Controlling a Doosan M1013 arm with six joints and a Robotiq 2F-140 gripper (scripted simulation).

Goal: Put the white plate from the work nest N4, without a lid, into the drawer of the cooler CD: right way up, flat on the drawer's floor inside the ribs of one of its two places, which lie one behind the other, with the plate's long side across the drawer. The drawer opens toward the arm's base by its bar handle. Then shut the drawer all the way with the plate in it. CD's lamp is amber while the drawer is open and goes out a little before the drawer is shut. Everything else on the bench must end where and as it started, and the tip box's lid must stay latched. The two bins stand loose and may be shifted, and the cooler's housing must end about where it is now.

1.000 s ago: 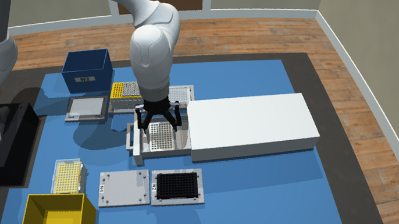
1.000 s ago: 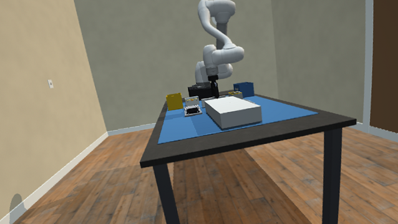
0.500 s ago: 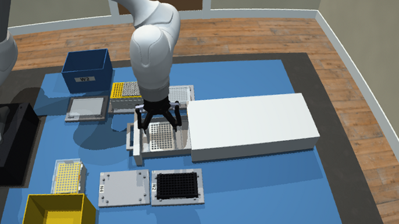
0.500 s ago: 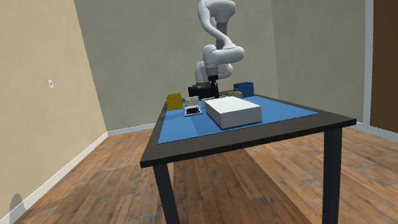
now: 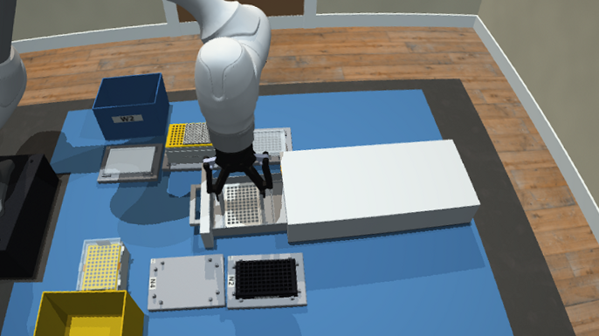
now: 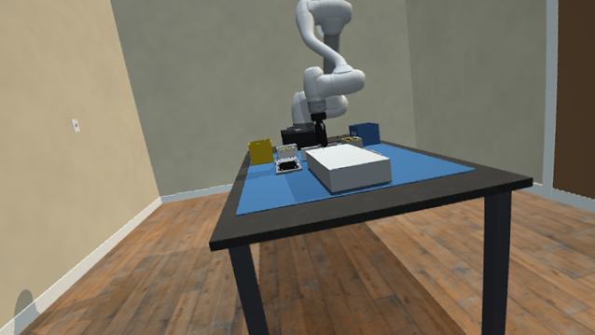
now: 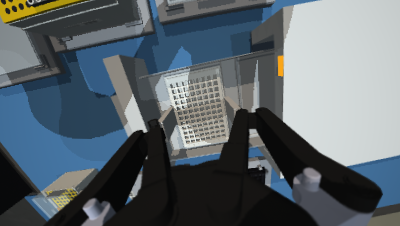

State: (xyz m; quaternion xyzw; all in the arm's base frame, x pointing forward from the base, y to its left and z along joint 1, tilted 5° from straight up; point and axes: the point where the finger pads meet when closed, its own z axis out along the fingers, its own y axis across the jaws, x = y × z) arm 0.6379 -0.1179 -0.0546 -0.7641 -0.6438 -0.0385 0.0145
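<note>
My hand is 2 cm above the white plate. From my hand the other things lie so: white cooler CD: 17 cm ahead, 3 cm to the right, 1 cm below; then drawer: 4 cm ahead, 1 cm to the right, 2 cm below; then black plate: 1 cm ahead, 20 cm to the right, 2 cm below.
</note>
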